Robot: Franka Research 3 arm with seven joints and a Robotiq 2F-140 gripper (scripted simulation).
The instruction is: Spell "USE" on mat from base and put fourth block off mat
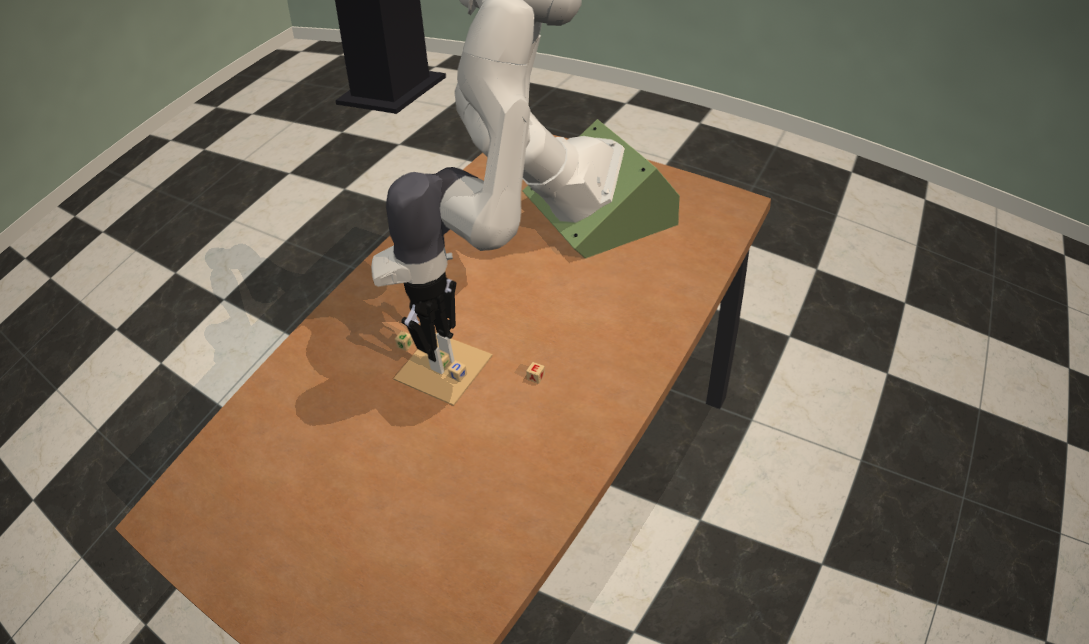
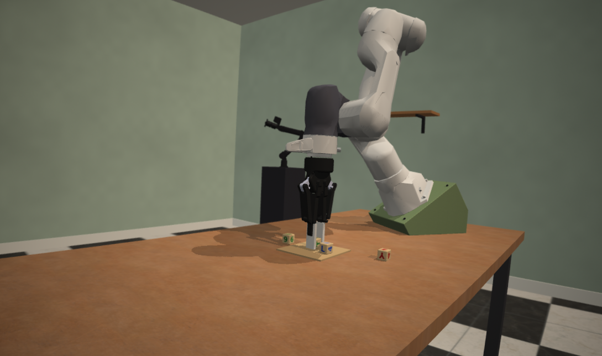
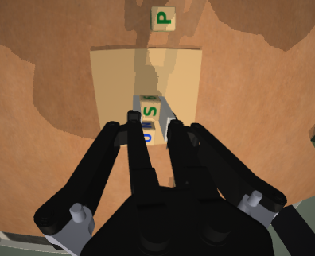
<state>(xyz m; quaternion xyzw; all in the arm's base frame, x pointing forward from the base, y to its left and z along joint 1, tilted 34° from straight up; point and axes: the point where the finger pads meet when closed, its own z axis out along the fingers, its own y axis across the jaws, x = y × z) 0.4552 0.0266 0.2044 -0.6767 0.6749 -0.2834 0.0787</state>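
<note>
My hand is 2 cm above the S block. Also, from my hand: U block (4 cm to the left, 3 cm below, 1 cm ahead); then mat (4 cm below); then green P block (10 cm to the right, 3 cm below, 2 cm behind).
</note>
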